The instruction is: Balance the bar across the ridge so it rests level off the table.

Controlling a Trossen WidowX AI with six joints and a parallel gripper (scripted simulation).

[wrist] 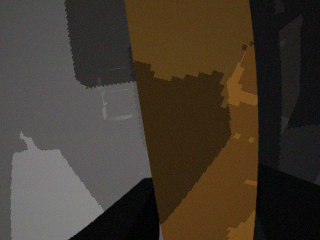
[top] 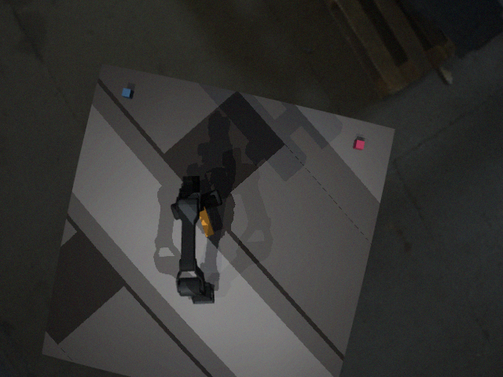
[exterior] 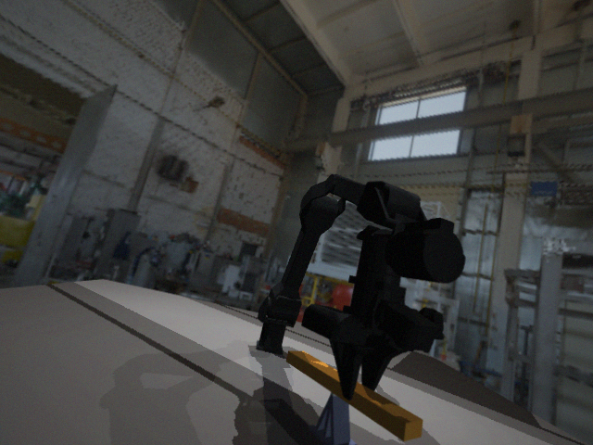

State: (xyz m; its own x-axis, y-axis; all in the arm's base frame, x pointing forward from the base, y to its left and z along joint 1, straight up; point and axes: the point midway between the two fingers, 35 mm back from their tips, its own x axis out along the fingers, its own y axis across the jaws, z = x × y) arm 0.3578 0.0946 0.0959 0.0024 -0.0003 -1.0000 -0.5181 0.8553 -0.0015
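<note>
Right now my gripper tip is 20 mm past the bar and 10 mm to the left of it. Also, from my gripper tip: small blue cube 410 mm to the left, 380 mm ahead, 40 mm below; small red cube 590 mm to the right, 380 mm ahead, 40 mm below.
</note>
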